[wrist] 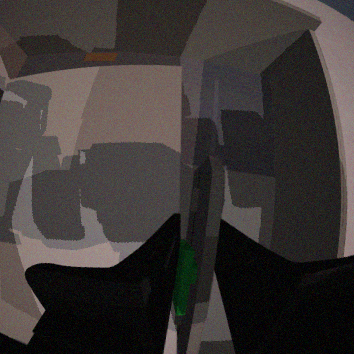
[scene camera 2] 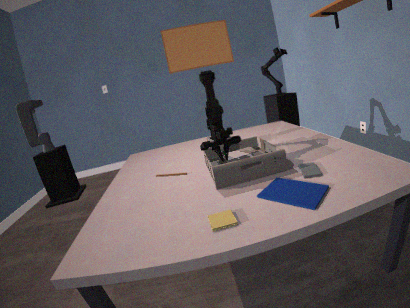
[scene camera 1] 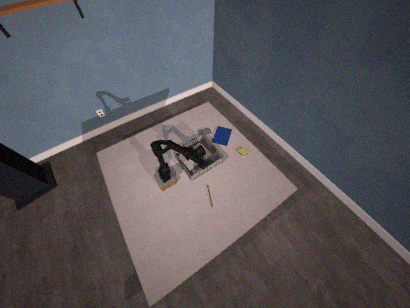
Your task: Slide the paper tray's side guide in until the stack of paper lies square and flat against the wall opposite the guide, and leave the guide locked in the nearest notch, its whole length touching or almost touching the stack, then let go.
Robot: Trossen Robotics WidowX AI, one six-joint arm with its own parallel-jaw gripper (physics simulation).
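Where they show: gripper, fingertip midpoint: point(wrist: 192, 219) point(scene camera 1: 202, 161); arm's base, link origin: point(scene camera 1: 165, 177).
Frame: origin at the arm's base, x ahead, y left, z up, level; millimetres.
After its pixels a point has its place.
The grey paper tray point(scene camera 1: 208, 171) @(y -153, x 318, z -73 mm) point(scene camera 2: 250, 172) @(y -31, x 500, z -45 mm) point(wrist: 307, 150) @(y -153, x 363, z -24 mm) stands on the table. The pale paper stack point(wrist: 135, 110) @(y -30, x 396, z -42 mm) lies inside it, left of the guide in the wrist view, partly in shadow. Its near-side edge looks straight and roughly parallel to the guide, with a narrow dark strip between them. The side guide point(wrist: 214, 195) @(y -75, x 333, z -4 mm) is a thin upright grey plate with a green tab point(wrist: 186, 275) @(y -62, x 300, z -1 mm). My gripper point(scene camera 1: 202, 158) @(y -70, x 319, z -36 mm) point(scene camera 2: 224, 159) @(y -70, x 319, z -36 mm) point(wrist: 192, 219) @(y -70, x 319, z -36 mm) is down in the tray, shut on the guide at the tab. The stack's contact with the opposite wall cannot be made out.
A blue book point(scene camera 1: 222, 135) @(y 39, x 683, z -75 mm) point(scene camera 2: 294, 193) @(y 32, x 700, z -75 mm) and a small grey block point(scene camera 1: 204, 131) @(y 197, x 585, z -73 mm) point(scene camera 2: 310, 170) @(y 189, x 602, z -73 mm) lie beside the tray. A yellow pad point(scene camera 1: 242, 151) @(y -220, x 683, z -73 mm) point(scene camera 2: 223, 220) @(y -225, x 701, z -73 mm) lies farther off. A thin brown stick point(scene camera 1: 210, 195) @(y -329, x 177, z -76 mm) point(scene camera 2: 171, 175) @(y -318, x 185, z -82 mm) lies at the tray's other side. The tray walls surround my fingers.
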